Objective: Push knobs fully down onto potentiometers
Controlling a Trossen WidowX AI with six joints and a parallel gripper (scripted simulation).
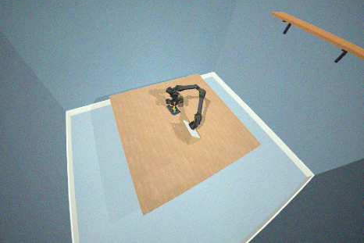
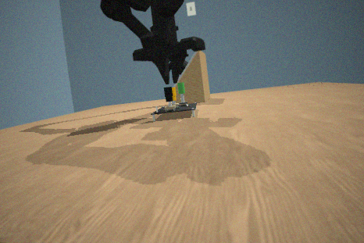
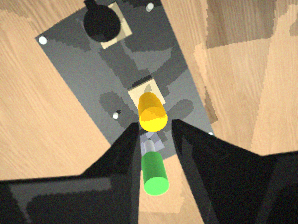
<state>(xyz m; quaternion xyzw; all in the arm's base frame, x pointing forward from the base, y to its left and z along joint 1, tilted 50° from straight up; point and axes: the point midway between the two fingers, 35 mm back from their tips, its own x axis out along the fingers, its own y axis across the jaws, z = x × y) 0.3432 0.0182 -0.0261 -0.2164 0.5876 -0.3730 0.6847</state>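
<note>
The yellow knob lies 3 cm below my gripper tip. From my gripper tip the other things lie so: black knob: 6 cm ahead, 2 cm below, 1 cm to the left.
</note>
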